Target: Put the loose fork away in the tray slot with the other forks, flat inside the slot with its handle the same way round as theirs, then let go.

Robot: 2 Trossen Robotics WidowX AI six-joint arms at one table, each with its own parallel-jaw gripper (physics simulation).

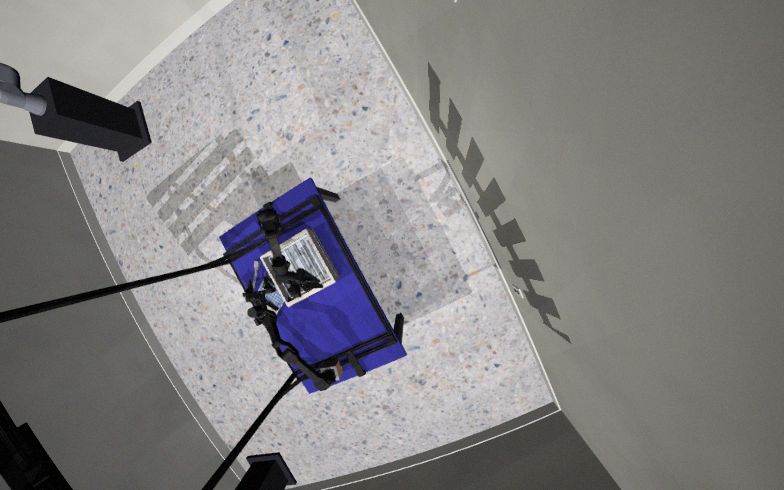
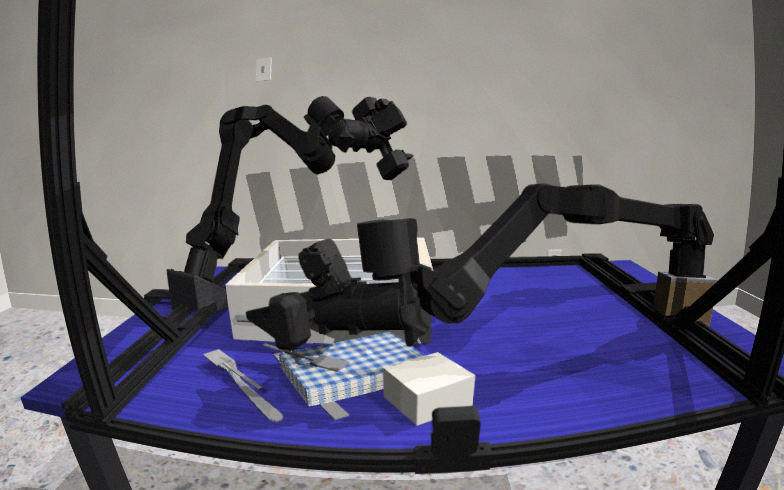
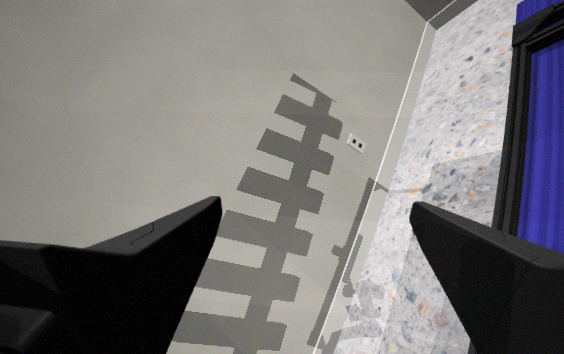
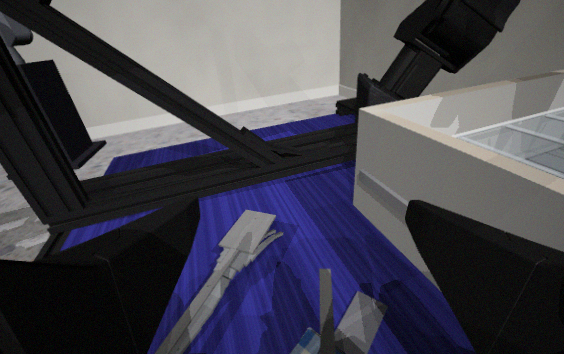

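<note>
A grey fork with slim tines (image 4: 267,243) lies against a flat-headed utensil (image 4: 248,229) (image 2: 217,358) on the blue table; their handles overlap, so which belongs to which is hard to tell. The slotted tray (image 2: 274,269) (image 4: 510,155) sits inside a white open box (image 2: 245,300) (image 4: 425,145); which slot holds forks cannot be made out. My right gripper (image 4: 304,208) (image 2: 254,317) is open and empty, low in front of the box, with the utensils beyond and below its fingers. My left gripper (image 3: 315,208) (image 2: 401,161) is open and empty, high above the box and facing the wall.
A blue checked cloth stack (image 2: 346,381) lies in front of the box with a grey utensil (image 2: 329,362) on it and another end (image 2: 335,410) sticking out below. A cream block (image 2: 427,390) stands beside it. The right arm crosses over the cloth. Black frame rails (image 2: 289,453) edge the table.
</note>
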